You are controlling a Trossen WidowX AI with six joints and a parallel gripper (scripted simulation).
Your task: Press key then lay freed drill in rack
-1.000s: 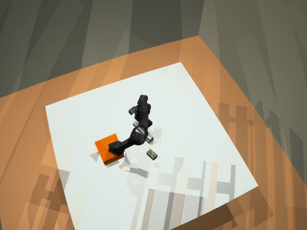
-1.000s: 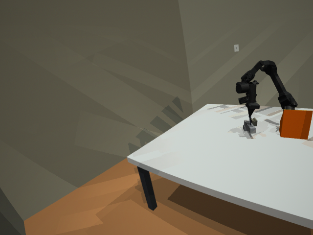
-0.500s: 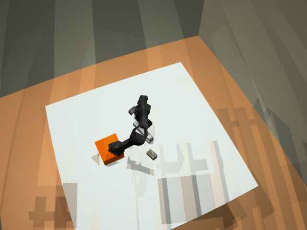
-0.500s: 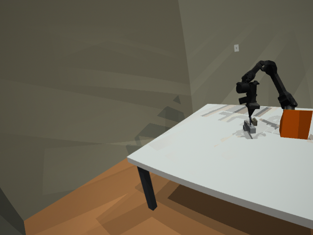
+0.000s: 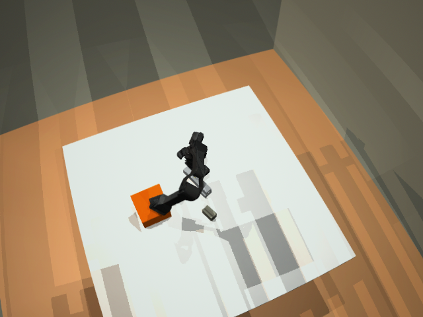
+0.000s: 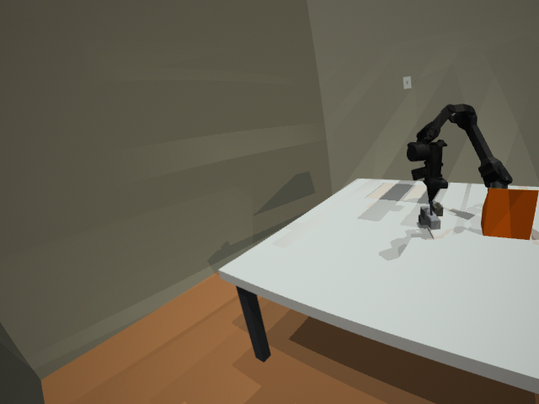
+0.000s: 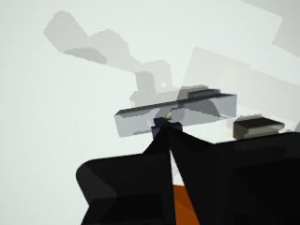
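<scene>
Right now my gripper tip is 3 cm above the blue key. Also, from my gripper tip: drill 1 cm ahead, 5 cm to the right, 8 cm below; then rack 1 cm behind, 21 cm to the right, 11 cm below.
</scene>
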